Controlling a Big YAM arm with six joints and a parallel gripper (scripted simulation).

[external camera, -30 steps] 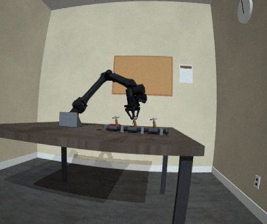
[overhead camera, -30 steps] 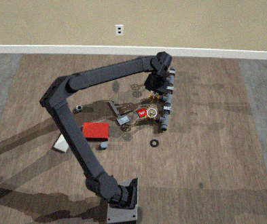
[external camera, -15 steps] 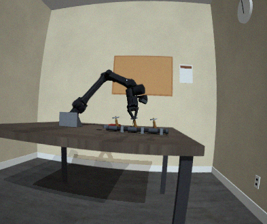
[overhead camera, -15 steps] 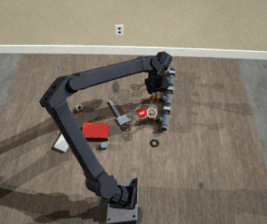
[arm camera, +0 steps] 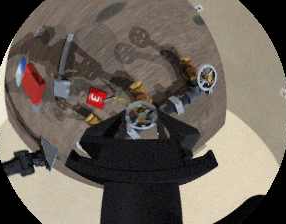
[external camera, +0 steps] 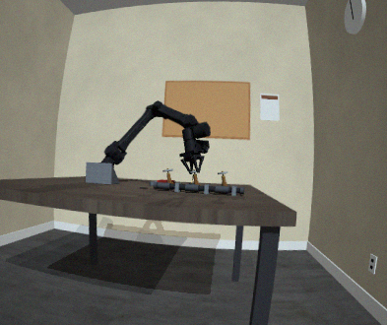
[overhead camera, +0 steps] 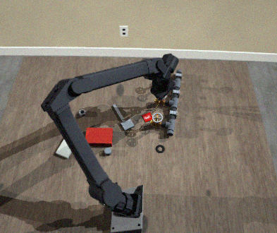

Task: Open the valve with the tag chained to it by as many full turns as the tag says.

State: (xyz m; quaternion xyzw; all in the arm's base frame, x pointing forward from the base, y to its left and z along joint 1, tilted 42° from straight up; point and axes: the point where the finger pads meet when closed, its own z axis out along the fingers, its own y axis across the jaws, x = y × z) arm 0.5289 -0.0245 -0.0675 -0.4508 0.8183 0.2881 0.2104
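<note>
Right now the red tag is 70 mm behind my hand, 40 mm to the left of it and 90 mm below it. From my hand the other things lie so: grey hammer-like tool 110 mm behind, 170 mm to the left, 90 mm below; then small grey cylinder 290 mm behind, 200 mm to the left, 80 mm below; then red block 230 mm behind, 260 mm to the left, 80 mm below.
</note>
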